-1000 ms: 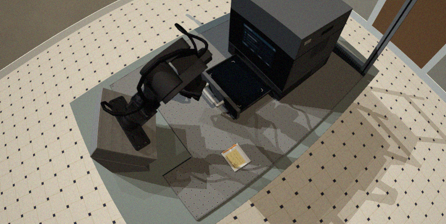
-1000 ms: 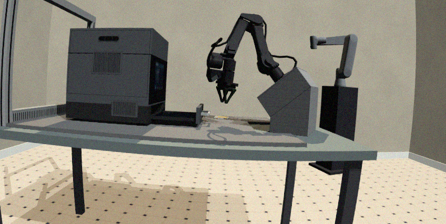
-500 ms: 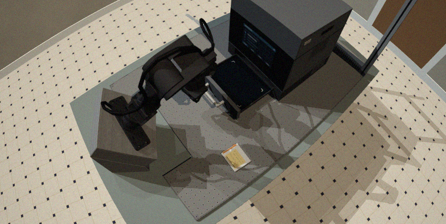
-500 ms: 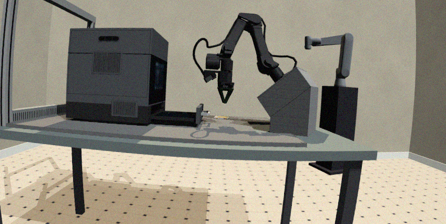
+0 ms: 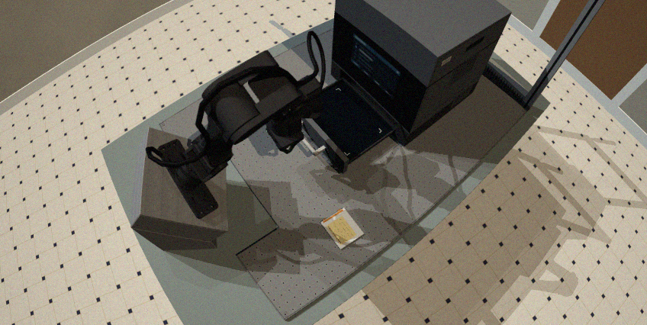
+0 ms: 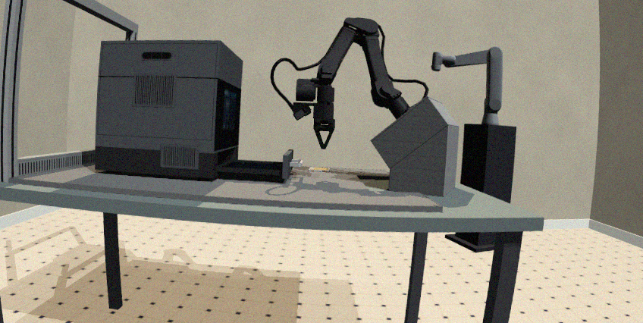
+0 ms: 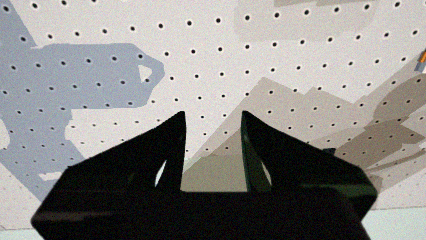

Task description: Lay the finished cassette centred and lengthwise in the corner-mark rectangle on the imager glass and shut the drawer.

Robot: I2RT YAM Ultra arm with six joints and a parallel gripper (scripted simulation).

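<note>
Now: hand 24 cm to the left of the cassette, 11 cm above it and 6 cm past it. The rest, counted from my hand: drawer 22 cm ahead, 7 cm below, 4 cm to the right.
</note>
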